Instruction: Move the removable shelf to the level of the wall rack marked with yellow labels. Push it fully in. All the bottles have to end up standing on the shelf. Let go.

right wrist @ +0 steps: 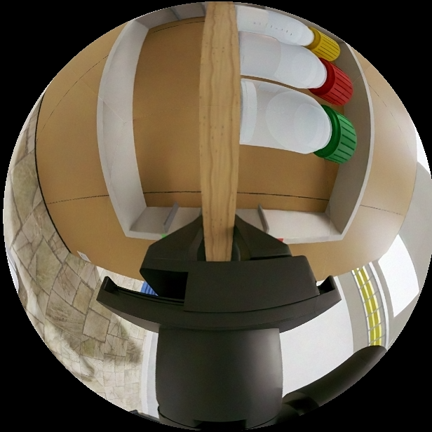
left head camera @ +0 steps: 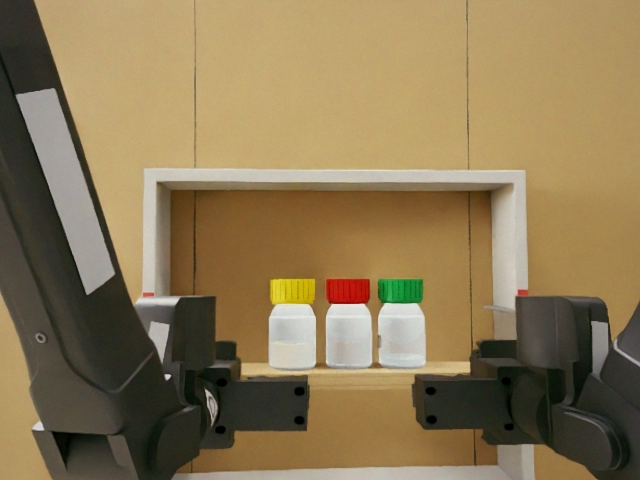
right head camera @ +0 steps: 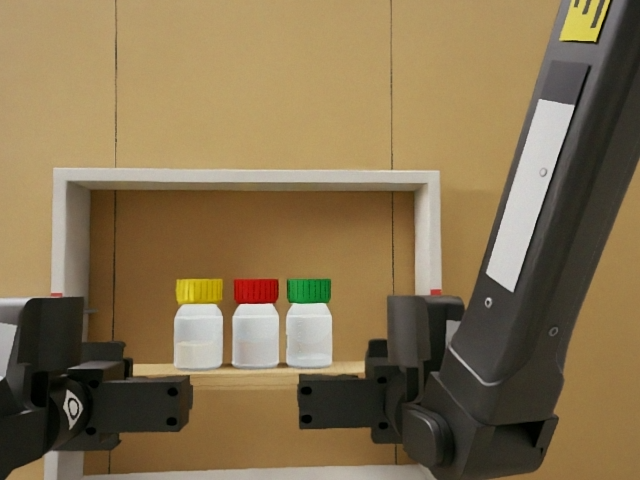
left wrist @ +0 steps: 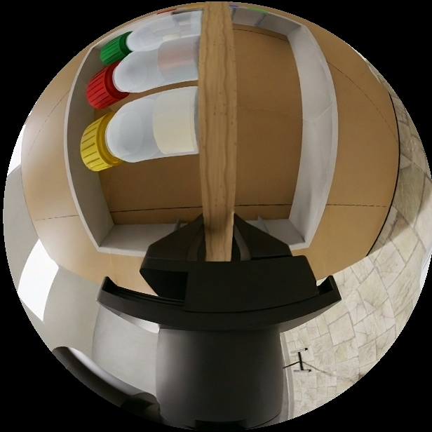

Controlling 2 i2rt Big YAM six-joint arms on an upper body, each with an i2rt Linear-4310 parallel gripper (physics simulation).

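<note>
The wooden shelf [left head camera: 361, 379] [right head camera: 258, 379] [left wrist: 217, 125] [right wrist: 220, 125] is level at the white wall rack [left head camera: 336, 176] [right head camera: 248, 176] [left wrist: 320, 100] [right wrist: 117, 125]. My left gripper [left head camera: 224, 392] [left wrist: 218, 216] and right gripper [left head camera: 496, 392] [right wrist: 218, 235] are shut on its two ends. The yellow-capped bottle [left head camera: 292, 330], red-capped bottle [left head camera: 348, 330] and green-capped bottle [left head camera: 401, 330] stand upright on it. A yellow label [left wrist: 195, 6] shows beside the shelf at the far side in the left wrist view. The near labels behind the grippers and the shelf's depth in the rack are unclear.
Red labels [left head camera: 148, 294] [left head camera: 522, 292] [right head camera: 435, 292] show on the rack's side posts above the grippers. A thin ledge [left head camera: 498, 308] [right wrist: 263, 214] sits above the shelf on the right side wall. A lower ledge [right wrist: 171, 216] and a green label [right wrist: 164, 235] lie below the shelf.
</note>
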